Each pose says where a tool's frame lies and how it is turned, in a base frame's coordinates. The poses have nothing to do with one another.
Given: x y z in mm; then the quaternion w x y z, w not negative.
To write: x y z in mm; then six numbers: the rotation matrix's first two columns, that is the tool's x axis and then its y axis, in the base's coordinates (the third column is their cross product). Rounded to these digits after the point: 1 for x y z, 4 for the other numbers.
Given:
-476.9 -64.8 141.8 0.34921 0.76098 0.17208 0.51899
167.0 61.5 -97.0 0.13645 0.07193 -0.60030 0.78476
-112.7 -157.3 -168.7 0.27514 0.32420 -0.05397 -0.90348
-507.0 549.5 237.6 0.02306 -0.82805 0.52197 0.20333
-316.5 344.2 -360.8 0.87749 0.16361 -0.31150 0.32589
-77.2 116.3 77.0 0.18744 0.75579 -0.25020 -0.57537
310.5 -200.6 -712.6 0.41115 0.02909 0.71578 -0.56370
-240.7 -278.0 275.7 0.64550 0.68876 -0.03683 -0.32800
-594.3 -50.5 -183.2 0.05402 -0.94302 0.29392 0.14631
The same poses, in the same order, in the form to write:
-476.9 -64.8 141.8 0.4021 0.6244 0.6697 -0.1006 -0.6969 0.7101
167.0 61.5 -97.0 -0.9524 0.1278 0.2767 -0.3005 -0.2420 -0.9226
-112.7 -157.3 -168.7 -0.6384 -0.5322 -0.5561 0.4622 -0.8428 0.2759
-507.0 549.5 237.6 0.3724 -0.8551 -0.3608 -0.8738 -0.4540 0.1741
-316.5 344.2 -360.8 0.5935 0.4700 0.6533 -0.6739 0.7341 0.0841
-77.2 116.3 77.0 0.2127 -0.5939 -0.7759 -0.1625 -0.8045 0.5712
310.5 -200.6 -712.6 -0.6602 -0.4219 -0.6214 0.5052 0.3628 -0.7831
-240.7 -278.0 275.7 0.7821 -0.4742 -0.4043 0.3727 -0.1639 0.9133
-594.3 -50.5 -183.2 0.7844 -0.5385 -0.3077 -0.5702 -0.8214 -0.0159

